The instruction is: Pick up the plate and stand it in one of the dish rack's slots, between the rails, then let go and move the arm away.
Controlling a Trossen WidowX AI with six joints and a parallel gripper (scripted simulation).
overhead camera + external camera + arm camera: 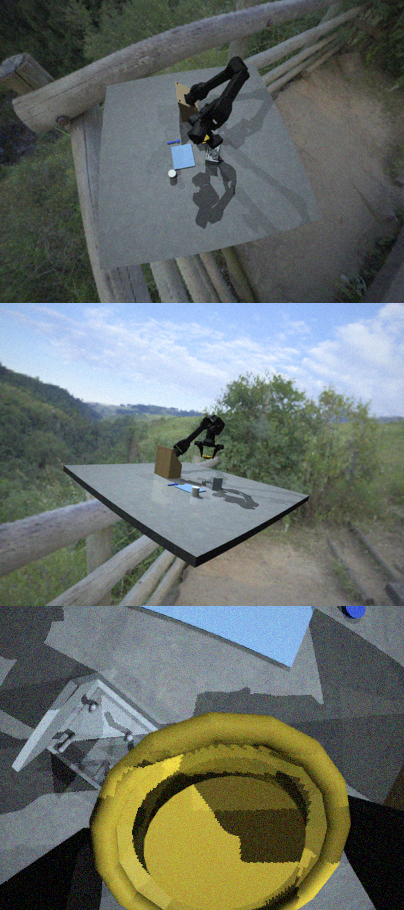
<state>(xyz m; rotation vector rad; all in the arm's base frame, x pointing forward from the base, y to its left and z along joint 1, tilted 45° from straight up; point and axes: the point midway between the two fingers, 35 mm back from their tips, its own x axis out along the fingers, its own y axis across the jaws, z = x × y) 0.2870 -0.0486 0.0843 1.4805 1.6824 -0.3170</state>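
The dish rack is 170 mm below my gripper tip, 50 mm to the left of it and 30 mm ahead of it. Also, from my gripper tip: blue spoon (190 mm below, 170 mm to the right, 110 mm behind); yellow plate (10 mm above); light blue mat (190 mm below, 130 mm to the right).
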